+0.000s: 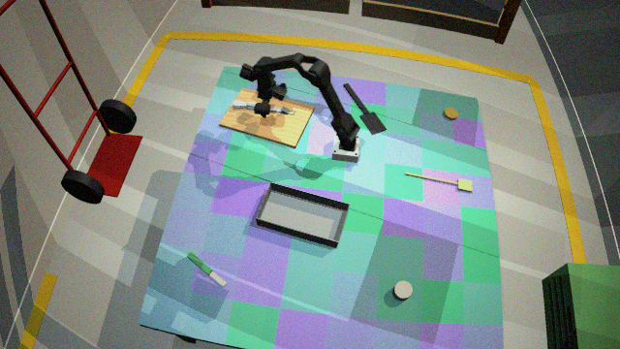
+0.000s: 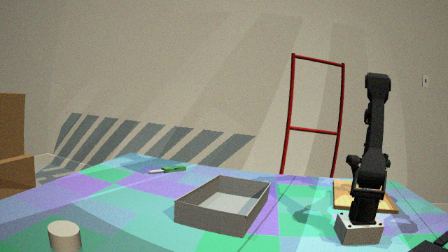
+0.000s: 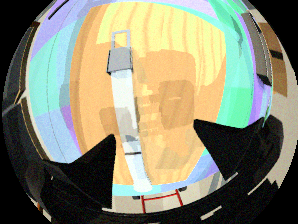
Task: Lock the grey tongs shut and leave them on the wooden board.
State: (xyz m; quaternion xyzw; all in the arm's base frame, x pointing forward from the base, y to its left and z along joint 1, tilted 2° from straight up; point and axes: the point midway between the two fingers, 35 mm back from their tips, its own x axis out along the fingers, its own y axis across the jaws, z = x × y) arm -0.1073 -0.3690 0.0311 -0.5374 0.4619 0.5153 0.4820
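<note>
Now: the wooden board 40 mm below my gripper tip. Also, from my gripper tip: grey roasting tin: 450 mm ahead, 260 mm to the left, 20 mm below; then black spatula: 410 mm to the left, 140 mm behind, 40 mm below; then green-handled tool: 740 mm ahead, 40 mm below, 20 mm to the right.
</note>
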